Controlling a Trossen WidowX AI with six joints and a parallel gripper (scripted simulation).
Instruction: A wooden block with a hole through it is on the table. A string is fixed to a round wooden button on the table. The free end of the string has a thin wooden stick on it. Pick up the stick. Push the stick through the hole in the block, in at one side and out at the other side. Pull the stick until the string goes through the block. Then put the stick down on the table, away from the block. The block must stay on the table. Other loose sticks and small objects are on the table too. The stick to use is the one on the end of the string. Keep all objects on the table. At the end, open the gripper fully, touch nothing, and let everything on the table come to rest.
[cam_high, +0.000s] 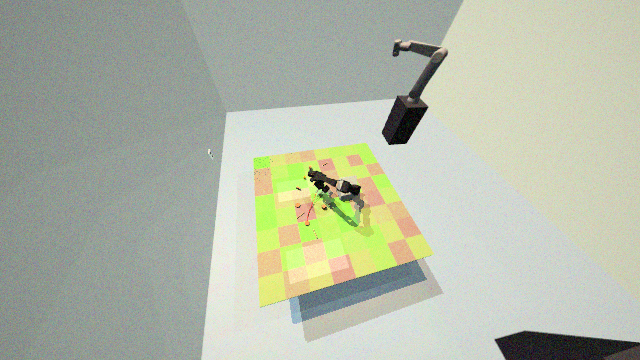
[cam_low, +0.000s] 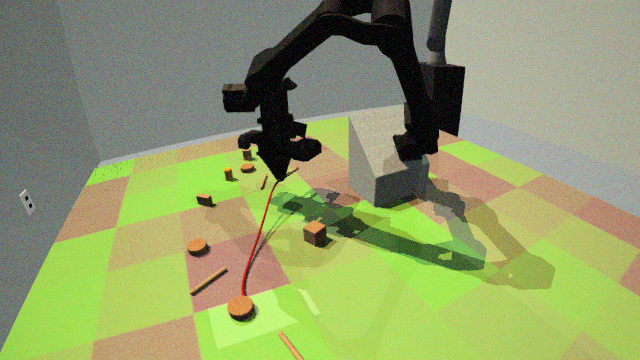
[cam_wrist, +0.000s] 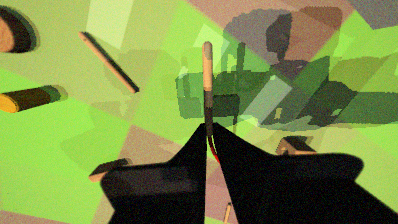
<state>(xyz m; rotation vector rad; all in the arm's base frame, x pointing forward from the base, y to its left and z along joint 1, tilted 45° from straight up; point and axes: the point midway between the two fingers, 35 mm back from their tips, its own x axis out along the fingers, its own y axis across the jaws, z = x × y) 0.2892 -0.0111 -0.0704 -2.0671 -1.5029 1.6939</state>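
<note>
Now: gripper tip 180 mm short of the small block, 70 mm to the left of it and 50 mm above it. Also, from my gripper tip: round wooden button 280 mm to the left, 140 mm ahead, 50 mm below; thin wooden stick 10 mm to the right, 10 mm behind.
</note>
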